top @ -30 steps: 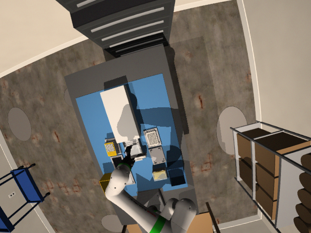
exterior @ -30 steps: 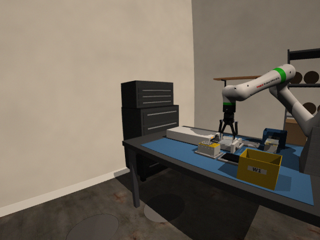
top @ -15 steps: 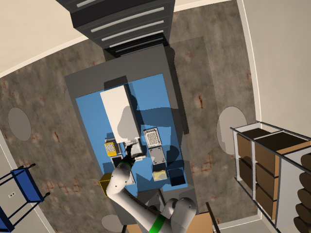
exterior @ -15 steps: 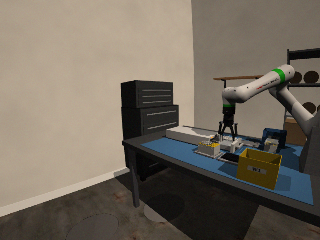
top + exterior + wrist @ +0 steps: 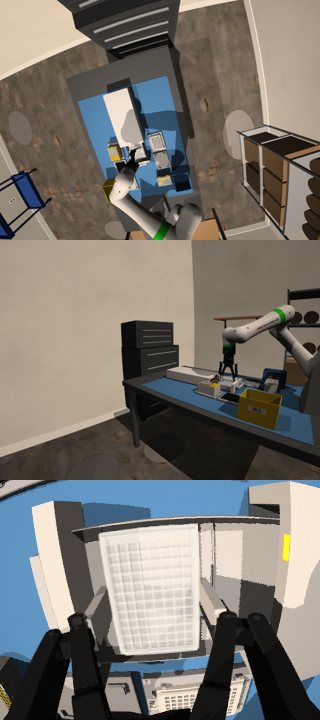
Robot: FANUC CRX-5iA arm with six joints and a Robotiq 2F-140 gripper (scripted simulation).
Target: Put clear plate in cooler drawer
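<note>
Right now the clear plate is 2 cm below my hand. From my hand the other things lie so: white well plate: 3 cm ahead, 19 cm to the right, 4 cm below; yellow tip box: 7 cm ahead, 17 cm to the left; drawer: 3 cm ahead, 3 cm below.
</note>
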